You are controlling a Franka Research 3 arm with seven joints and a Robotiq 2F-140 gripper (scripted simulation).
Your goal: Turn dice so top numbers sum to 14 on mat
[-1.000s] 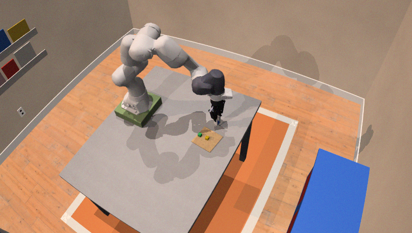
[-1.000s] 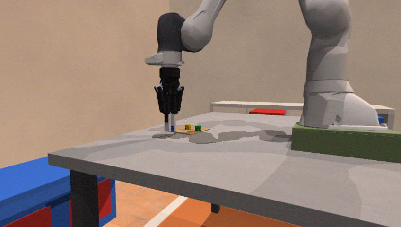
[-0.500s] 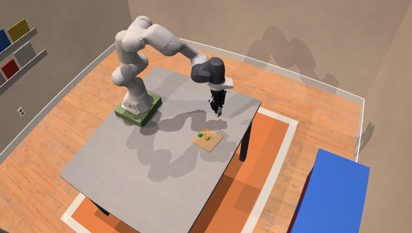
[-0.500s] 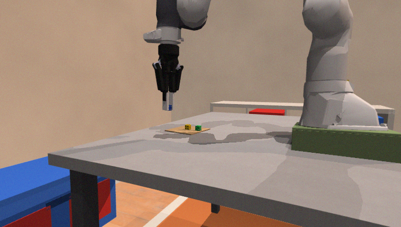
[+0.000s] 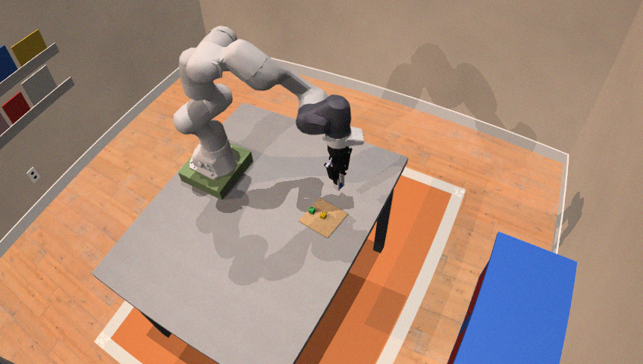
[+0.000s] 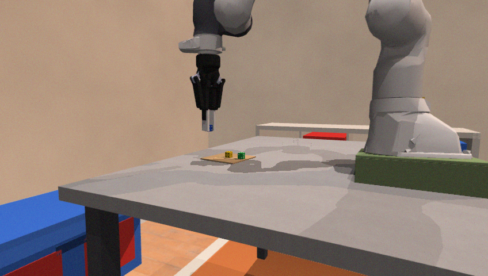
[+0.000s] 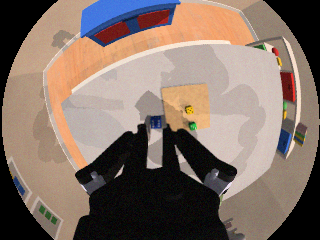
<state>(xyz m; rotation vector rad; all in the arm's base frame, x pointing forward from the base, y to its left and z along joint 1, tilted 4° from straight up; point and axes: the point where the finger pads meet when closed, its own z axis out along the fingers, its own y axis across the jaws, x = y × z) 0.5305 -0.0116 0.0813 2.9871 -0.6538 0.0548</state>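
Now: the yellow die 40 mm behind my hand, 90 mm to the right of it and 120 mm below it. From my hand the other things lie so: tan mat: 40 mm behind, 90 mm to the right, 140 mm below; blue die: 20 mm below; green die: 90 mm behind, 80 mm to the right, 120 mm below.
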